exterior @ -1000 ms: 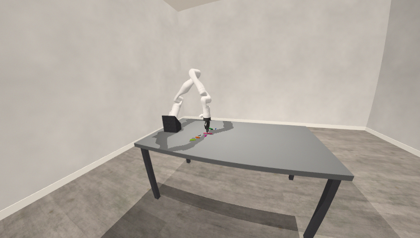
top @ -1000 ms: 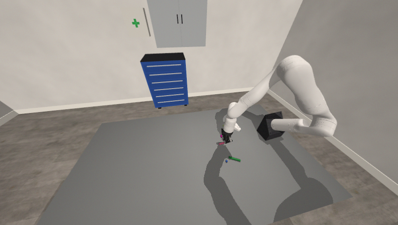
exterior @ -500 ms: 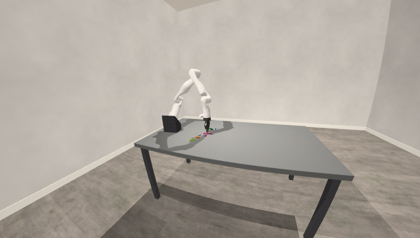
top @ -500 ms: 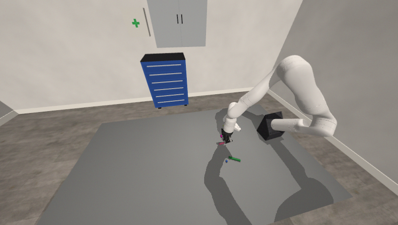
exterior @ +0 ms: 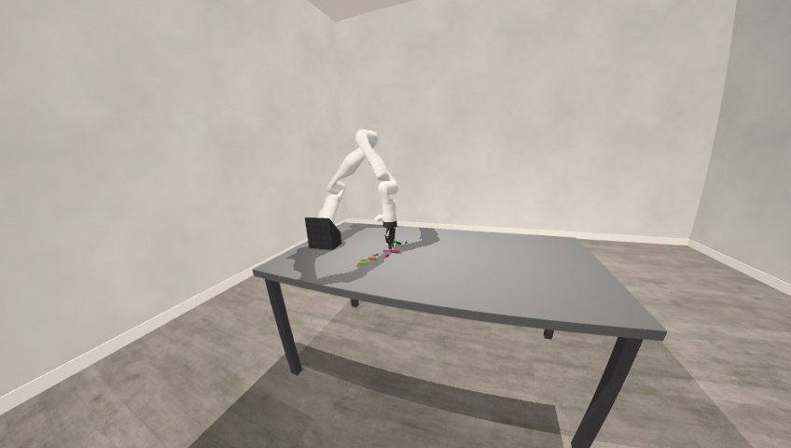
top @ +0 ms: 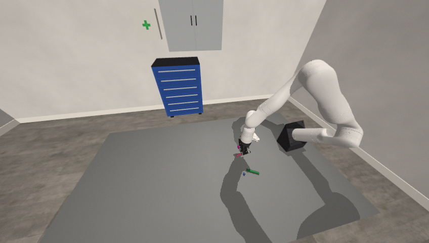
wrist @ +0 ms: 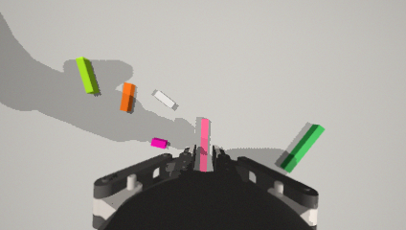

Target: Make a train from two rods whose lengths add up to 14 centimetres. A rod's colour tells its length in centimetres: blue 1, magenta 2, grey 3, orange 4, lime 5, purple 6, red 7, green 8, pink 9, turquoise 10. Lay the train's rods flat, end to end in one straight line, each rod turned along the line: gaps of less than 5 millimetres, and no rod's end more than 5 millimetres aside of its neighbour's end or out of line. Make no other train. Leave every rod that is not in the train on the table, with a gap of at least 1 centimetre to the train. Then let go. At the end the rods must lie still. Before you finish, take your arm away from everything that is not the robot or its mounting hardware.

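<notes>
Now: hand 3 cm above the pink rod. Also, from my hand: orange rod (12 cm to the right, 7 cm behind, 3 cm below); grey rod (7 cm behind, 6 cm to the right, 3 cm below); magenta rod (7 cm to the right, 3 cm below).
</notes>
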